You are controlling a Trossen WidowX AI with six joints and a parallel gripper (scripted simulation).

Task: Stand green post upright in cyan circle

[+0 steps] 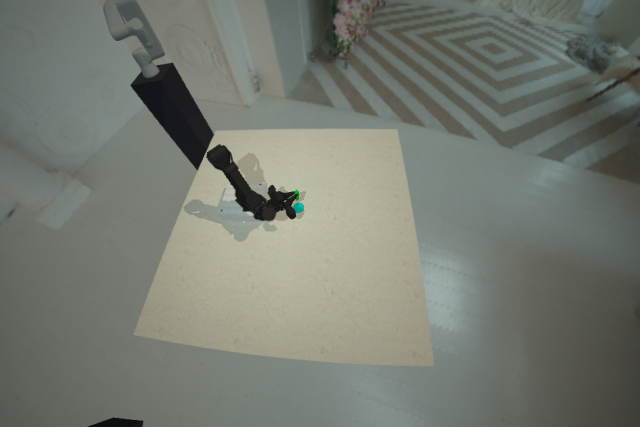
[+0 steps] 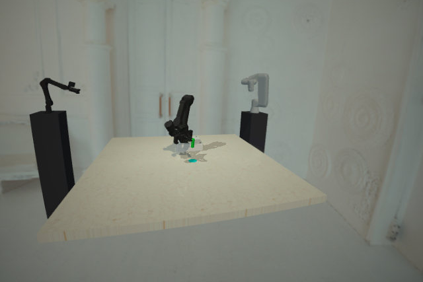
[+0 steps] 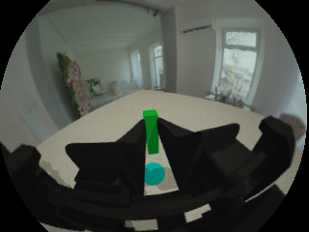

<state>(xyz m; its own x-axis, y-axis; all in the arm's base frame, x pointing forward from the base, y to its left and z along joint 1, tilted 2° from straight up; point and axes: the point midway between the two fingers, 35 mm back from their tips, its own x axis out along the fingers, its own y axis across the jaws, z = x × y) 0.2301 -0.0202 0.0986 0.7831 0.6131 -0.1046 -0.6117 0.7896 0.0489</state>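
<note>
The cyan circle lies 160 mm below my gripper tip and 10 mm behind it. Also, from my gripper tip: green post 20 mm below.
</note>
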